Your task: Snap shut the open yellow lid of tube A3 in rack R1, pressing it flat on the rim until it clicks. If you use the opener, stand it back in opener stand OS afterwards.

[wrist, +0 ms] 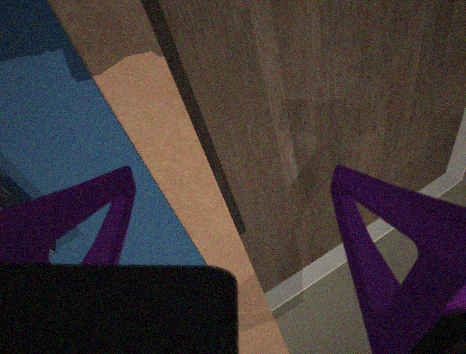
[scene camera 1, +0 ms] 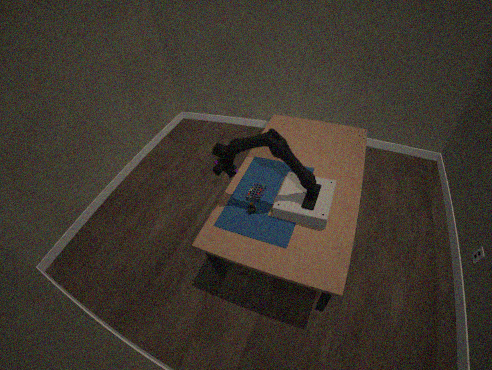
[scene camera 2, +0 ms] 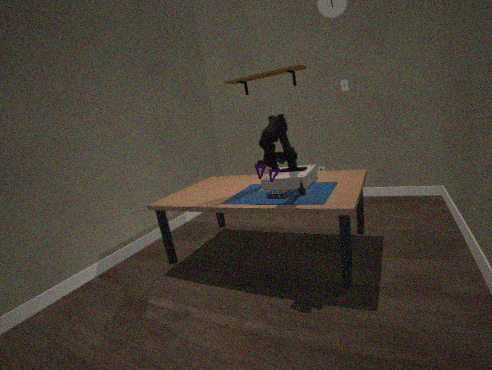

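Where they show: gripper, between the fingertips: (wrist: 232, 176) (scene camera 1: 224, 172) (scene camera 2: 265, 180); arm's base, origin of its link: (scene camera 1: 311, 196) (scene camera 2: 293, 170).
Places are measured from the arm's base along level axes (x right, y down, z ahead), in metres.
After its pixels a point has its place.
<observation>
The small tube rack R1 (scene camera 1: 256, 192) @(x -0.049, y 0.040, z 0.327 m) (scene camera 2: 277, 194) @(x -0.027, y 0.061, z 0.385 m) stands on the blue mat (scene camera 1: 260, 233) @(x -0.286, y 0.081, z 0.212 m) (scene camera 2: 325, 193) @(x -0.300, y 0.082, z 0.306 m) (wrist: 70, 120) @(x -0.050, y 0.081, z 0.467 m), with reddish and pale specks on top in scene camera 1. Tube A3 and its yellow lid are too small and dark to make out. A small dark upright thing (scene camera 1: 251, 209) @(x -0.173, y 0.042, z 0.313 m) (scene camera 2: 302, 189) @(x -0.170, y 0.047, z 0.333 m), apparently opener stand OS, stands near the rack; whether the opener is in it cannot be told. My gripper (scene camera 1: 226, 167) @(x -0.041, y -0.068, z 0.543 m) (scene camera 2: 266, 179) @(x -0.041, y -0.068, z 0.543 m) (wrist: 232, 176) @(x -0.041, y -0.068, z 0.543 m) is open and empty, its purple fingers wide apart. It hangs high, out past the table's long edge on the rack's side.
The wooden table (scene camera 1: 280, 265) @(x -0.430, y 0.085, z 0.039 m) (scene camera 2: 195, 192) @(x 0.726, y 0.085, z 0.254 m) (wrist: 165, 145) @(x 0.011, y 0.085, z 0.527 m) carries the white base block (scene camera 1: 300, 216) @(x -0.143, y 0.021, z 0.025 m) (scene camera 2: 311, 176) @(x -0.143, y 0.042, z 0.039 m) under the arm. In the wrist view, the table's edge runs diagonally between the fingers, with the floor (wrist: 300, 100) beyond. A wall shelf (scene camera 2: 265, 75) is high behind the arm.
</observation>
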